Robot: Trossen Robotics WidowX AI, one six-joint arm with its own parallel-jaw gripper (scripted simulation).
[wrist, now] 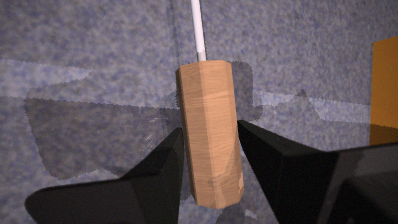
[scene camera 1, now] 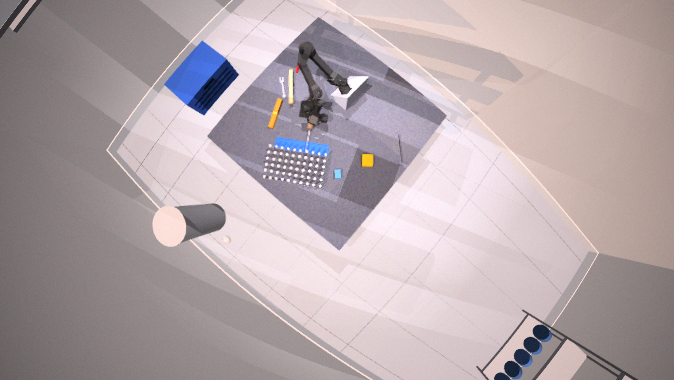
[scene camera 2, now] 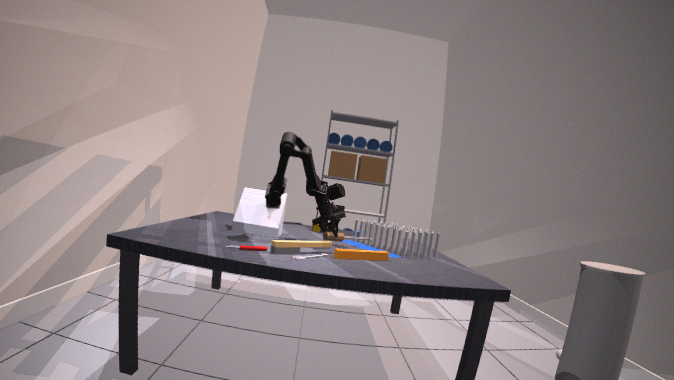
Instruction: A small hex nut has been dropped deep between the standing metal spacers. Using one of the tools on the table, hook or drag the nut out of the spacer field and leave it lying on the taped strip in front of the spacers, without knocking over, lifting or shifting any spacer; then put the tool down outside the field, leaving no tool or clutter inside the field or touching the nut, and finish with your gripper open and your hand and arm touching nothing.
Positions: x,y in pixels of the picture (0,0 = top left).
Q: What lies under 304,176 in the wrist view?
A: My gripper.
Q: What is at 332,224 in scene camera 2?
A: My gripper.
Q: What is my gripper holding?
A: A hook tool.
